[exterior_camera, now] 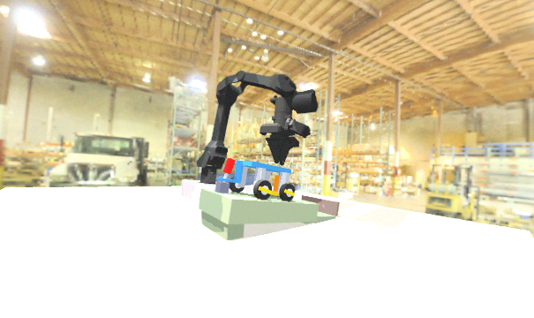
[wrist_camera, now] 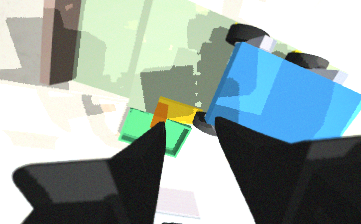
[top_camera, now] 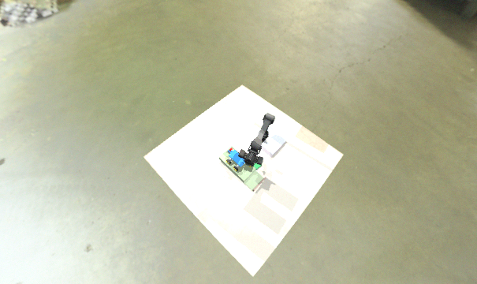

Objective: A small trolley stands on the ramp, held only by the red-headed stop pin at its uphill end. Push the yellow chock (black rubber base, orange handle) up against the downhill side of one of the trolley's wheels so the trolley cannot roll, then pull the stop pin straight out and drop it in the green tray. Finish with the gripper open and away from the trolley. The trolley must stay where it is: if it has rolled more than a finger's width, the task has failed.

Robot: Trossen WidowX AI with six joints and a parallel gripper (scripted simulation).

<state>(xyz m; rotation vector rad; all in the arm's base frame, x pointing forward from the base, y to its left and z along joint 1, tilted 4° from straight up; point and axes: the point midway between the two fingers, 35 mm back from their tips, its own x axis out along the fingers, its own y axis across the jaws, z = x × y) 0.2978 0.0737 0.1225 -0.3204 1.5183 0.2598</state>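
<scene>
Right now my gripper tip is 10 mm short of the red-headed stop pin, 190 mm to the left of it and 30 mm above it. Also, from my gripper tip: blue trolley: 30 mm ahead, 90 mm to the right, 50 mm below; then pale green ramp: 30 mm ahead, 90 mm to the right, 110 mm below; then yellow chock: 20 mm behind, 10 mm to the right, 80 mm below.
</scene>
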